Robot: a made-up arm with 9 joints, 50 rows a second.
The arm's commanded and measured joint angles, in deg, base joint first. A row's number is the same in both.
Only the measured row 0 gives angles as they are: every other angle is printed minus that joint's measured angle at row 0.
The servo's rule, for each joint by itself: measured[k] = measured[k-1] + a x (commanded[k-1-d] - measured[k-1]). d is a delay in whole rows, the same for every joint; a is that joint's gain. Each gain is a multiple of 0.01, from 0.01 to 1. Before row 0 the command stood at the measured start. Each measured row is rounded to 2 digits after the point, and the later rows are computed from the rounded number. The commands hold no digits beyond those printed.
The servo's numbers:
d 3
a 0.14 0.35 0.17 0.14 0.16 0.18 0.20 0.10 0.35
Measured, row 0: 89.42 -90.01 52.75 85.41 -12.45 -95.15 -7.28 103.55 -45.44
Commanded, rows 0 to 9: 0.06 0.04 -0.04 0.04 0.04 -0.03 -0.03 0.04 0.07; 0.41 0.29 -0.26 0.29 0.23 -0.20 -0.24 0.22 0.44; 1.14 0.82 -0.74 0.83 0.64 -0.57 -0.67 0.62 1.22; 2.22 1.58 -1.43 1.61 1.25 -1.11 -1.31 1.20 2.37; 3.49 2.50 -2.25 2.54 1.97 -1.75 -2.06 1.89 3.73; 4.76 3.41 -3.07 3.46 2.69 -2.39 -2.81 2.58 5.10; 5.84 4.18 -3.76 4.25 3.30 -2.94 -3.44 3.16 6.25; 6.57 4.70 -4.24 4.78 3.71 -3.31 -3.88 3.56 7.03; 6.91 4.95 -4.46 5.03 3.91 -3.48 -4.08 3.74 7.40; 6.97 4.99 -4.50 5.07 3.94 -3.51 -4.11 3.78 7.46
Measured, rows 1 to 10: 0.00 0.00 0.00 0.00 0.00 0.00 0.00 0.00 0.00; 0.00 0.00 0.00 0.00 0.00 0.00 0.00 0.00 0.00; 0.00 0.00 0.00 0.00 0.00 0.00 0.00 0.00 0.00; 0.01 0.01 -0.01 0.01 0.01 -0.01 -0.01 0.00 0.02; 0.07 0.11 -0.05 0.05 0.05 -0.04 -0.06 0.02 0.17; 0.22 0.36 -0.17 0.16 0.14 -0.14 -0.18 0.08 0.54; 0.50 0.79 -0.38 0.36 0.32 -0.31 -0.41 0.19 1.18; 0.92 1.39 -0.70 0.67 0.58 -0.57 -0.74 0.36 2.07; 1.46 2.10 -1.10 1.06 0.92 -0.90 -1.15 0.58 3.13; 2.07 2.83 -1.55 1.51 1.30 -1.27 -1.61 0.84 4.22
